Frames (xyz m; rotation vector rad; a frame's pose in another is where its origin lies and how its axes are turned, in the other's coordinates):
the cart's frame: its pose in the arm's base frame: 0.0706 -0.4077 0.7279 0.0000 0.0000 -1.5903
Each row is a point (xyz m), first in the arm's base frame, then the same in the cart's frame.
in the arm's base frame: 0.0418 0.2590 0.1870
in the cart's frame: -0.6660 -0.0418 -0.5409
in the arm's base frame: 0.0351 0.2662 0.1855
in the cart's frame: -0.6731 -0.0486 -0.5424
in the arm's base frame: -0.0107 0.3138 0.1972
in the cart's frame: -0.7198 -0.0954 -0.5307
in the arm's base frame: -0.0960 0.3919 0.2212
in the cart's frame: -0.7962 -0.1822 -0.5067
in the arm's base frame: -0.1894 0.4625 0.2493
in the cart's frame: -0.8650 -0.2769 -0.4786
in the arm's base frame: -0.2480 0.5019 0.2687
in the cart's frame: -0.9032 -0.3363 -0.4592
